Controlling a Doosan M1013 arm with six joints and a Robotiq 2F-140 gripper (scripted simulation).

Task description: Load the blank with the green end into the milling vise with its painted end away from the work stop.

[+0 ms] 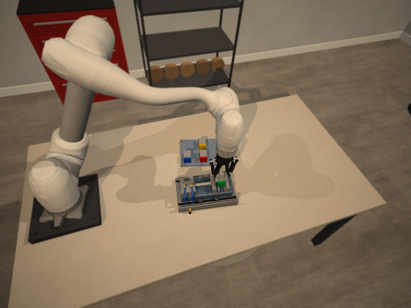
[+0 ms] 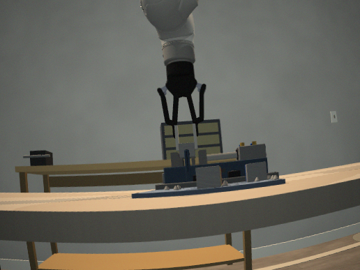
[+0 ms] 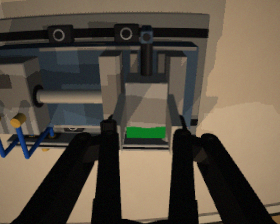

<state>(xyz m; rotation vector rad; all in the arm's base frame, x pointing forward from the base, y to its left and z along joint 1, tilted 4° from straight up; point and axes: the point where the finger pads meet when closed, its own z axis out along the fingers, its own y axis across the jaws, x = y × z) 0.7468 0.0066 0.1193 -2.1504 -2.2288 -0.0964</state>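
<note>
Now: hand 3 cm above the green-ended blank. From my hand the other things lie so: work stop rod: 5 cm to the left, 5 cm below; then fixed jaw: 3 cm ahead, 6 cm below; then moving jaw: 4 cm behind, 6 cm below.
</note>
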